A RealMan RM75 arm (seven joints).
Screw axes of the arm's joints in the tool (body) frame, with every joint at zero. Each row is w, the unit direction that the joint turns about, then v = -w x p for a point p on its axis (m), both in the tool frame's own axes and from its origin. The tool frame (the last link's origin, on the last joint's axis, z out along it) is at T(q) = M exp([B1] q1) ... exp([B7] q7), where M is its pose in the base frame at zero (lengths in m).
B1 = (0, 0, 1, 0, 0, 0)
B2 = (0, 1, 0, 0.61, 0, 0)
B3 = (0, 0, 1, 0, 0, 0)
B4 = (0, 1, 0, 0.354, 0, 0)
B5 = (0, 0, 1, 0, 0, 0)
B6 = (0, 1, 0, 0.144, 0, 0)
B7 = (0, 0, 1, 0, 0, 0)
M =
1 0 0 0
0 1 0 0
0 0 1 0.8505
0 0 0 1
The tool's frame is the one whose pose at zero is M.
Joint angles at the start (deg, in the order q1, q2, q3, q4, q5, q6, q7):
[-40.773 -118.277 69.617 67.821 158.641 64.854 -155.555]
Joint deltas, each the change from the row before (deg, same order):
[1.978 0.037 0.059 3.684 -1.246 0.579 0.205]
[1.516 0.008 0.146 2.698 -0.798 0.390 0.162]
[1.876 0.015 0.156 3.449 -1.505 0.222 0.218]
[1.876 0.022 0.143 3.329 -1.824 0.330 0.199]
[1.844 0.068 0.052 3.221 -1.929 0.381 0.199]
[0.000 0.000 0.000 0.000 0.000 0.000 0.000]
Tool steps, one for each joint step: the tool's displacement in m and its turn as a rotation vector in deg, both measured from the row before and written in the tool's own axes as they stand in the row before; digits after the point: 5 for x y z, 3 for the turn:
[-0.00006 -0.00264 -0.00937 0.008 1.893 -0.373]
[-0.00050 -0.00166 -0.00691 0.102 1.285 -0.110]
[0.00096 -0.00108 -0.00930 -0.142 2.119 -0.236]
[0.00073 -0.00004 -0.00935 -0.460 2.027 -0.341]
[0.00076 0.00005 -0.00964 -0.520 1.963 -0.360]
[0.00000 0.00000 0.00000 0.000 0.000 0.000]

